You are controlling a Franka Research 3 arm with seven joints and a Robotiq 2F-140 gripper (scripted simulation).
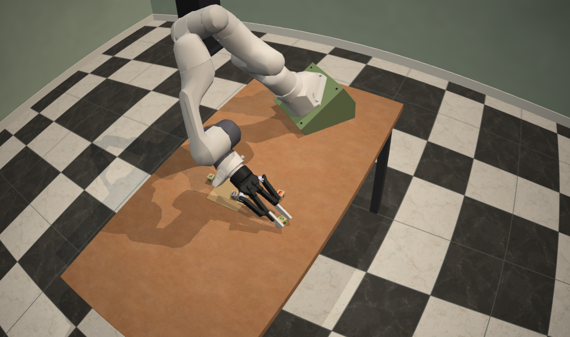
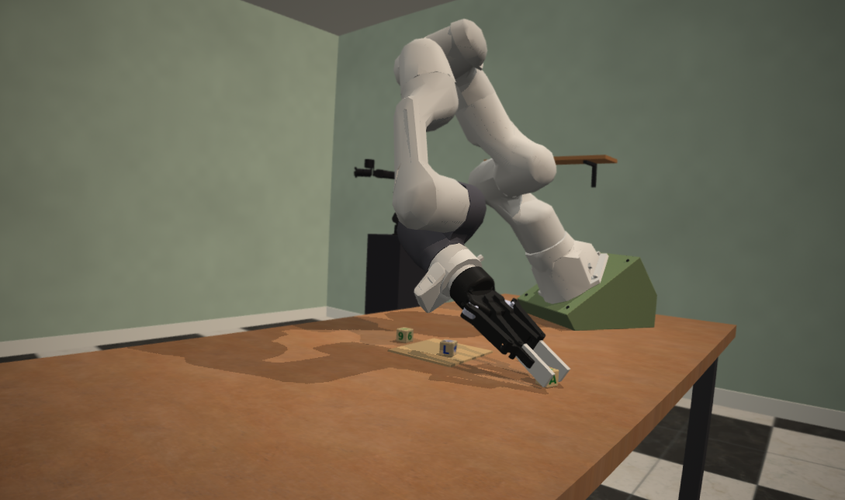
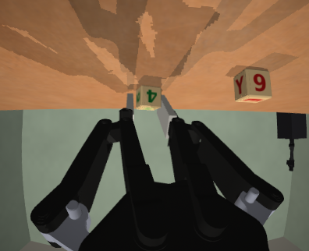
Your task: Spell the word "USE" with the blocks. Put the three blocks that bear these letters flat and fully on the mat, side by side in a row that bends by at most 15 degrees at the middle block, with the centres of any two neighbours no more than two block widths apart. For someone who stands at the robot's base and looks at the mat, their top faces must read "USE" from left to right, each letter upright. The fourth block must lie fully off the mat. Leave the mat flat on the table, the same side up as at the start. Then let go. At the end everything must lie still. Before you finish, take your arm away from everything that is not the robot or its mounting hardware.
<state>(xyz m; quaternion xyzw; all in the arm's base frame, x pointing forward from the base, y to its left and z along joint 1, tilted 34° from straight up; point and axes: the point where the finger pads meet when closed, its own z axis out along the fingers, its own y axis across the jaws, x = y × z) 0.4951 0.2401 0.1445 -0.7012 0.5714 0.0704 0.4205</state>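
The S block lies 20 mm below my hand and 10 mm to the left of it. From my hand the other things lie so: U block (190 mm to the right, 20 mm below, 20 mm behind); then E block (100 mm behind, 50 mm to the right, 20 mm below); then mat (220 mm to the right, 40 mm behind, 30 mm below).
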